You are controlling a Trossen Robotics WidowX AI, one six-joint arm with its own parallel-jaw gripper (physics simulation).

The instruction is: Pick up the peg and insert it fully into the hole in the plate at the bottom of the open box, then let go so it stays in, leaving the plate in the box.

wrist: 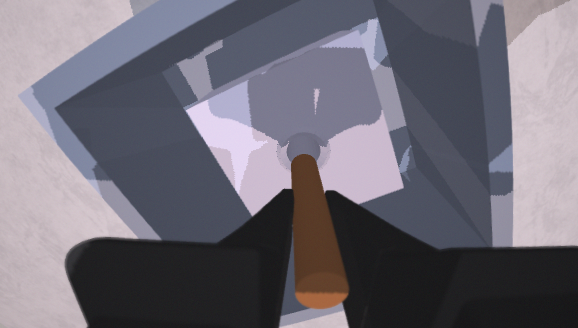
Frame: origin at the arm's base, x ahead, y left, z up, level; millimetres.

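Seen in the pictures: gripper, fingertip midpoint: [308,199].
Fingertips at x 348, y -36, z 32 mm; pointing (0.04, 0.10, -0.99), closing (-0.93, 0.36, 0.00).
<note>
Offsets run from my fingertips to a thing's top centre. "spot": to the spot under its first point. Level surfaces: height alone.
A brown peg @(1 mm back, 2 mm right, 48 mm up) [312,225] is held between the two black fingers of my gripper [308,199], which is shut on it. The peg's near end, lit orange, points toward the camera, and its far end overlaps the lower edge of the round hole [303,144] in the view. Whether the tip is inside the hole or just above it cannot be told. The pale pink plate @(2 mm back, 6 mm right, 32 mm down) [362,167] lies at the bottom of the open blue-grey box @(spot: 72 mm ahead, 40 mm right, 18 mm down) [135,150]. A grey shadow covers the upper part of the plate. The fingers hide its lower part.
The box's walls surround the plate, with the right wall [440,100] close beside it and the rim @(spot: 48 mm ahead, 79 mm right, 5 mm up) [95,52] at the upper left. A pale, mottled surface @(92 mm down) [35,210] shows outside the box on the left and right.
</note>
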